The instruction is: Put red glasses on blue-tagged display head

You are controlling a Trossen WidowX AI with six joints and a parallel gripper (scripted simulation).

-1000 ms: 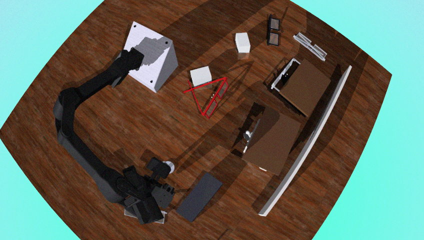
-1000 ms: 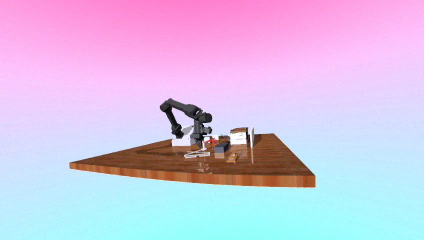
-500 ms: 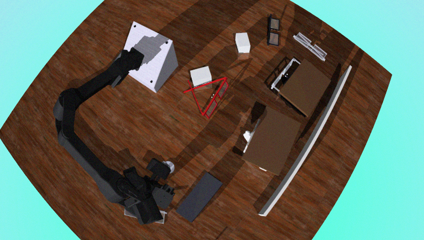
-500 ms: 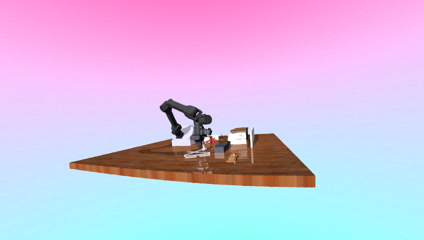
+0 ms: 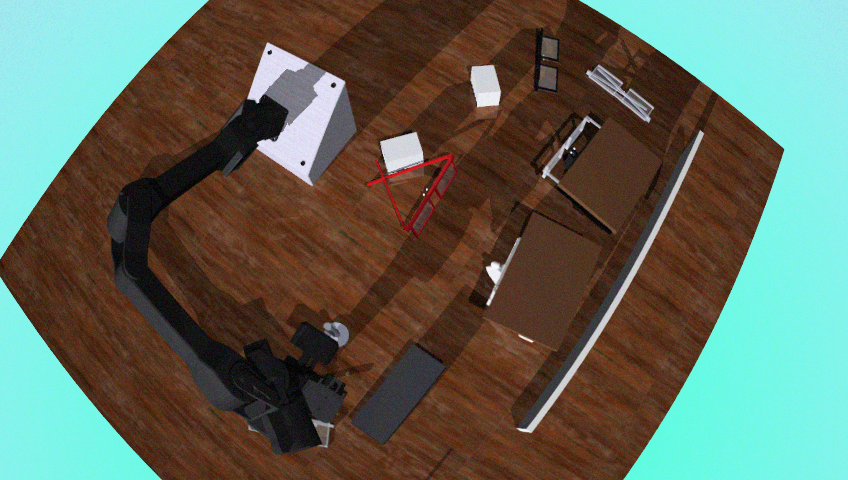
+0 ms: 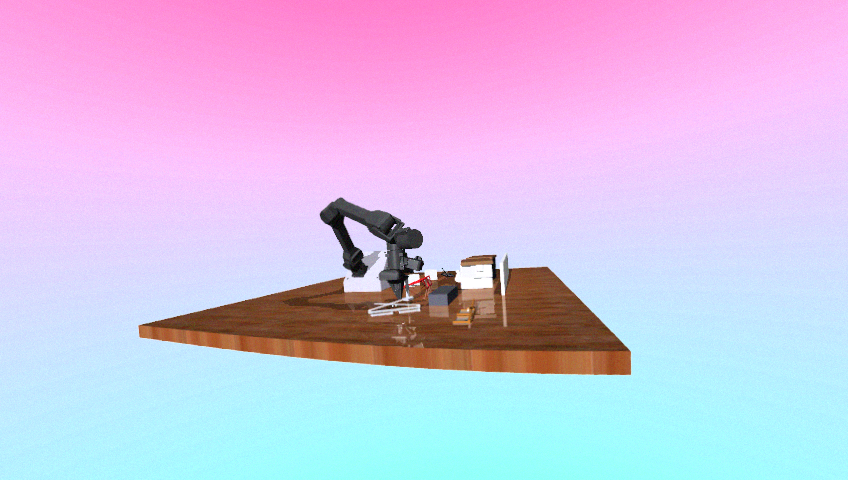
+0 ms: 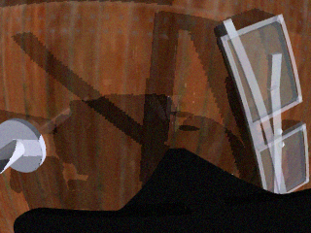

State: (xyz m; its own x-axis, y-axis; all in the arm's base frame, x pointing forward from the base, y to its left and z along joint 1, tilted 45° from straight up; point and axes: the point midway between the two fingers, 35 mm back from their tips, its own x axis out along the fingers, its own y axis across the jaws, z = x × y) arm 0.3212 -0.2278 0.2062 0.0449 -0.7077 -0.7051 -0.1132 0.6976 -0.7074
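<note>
The dark grey box is 12 cm ahead of my gripper tip and 8 cm to the left of it. Also, from my gripper tip: small white stand: 10 cm to the left, 1 cm behind; then white panel: 45 cm to the left, 31 cm ahead, 3 cm above.
</note>
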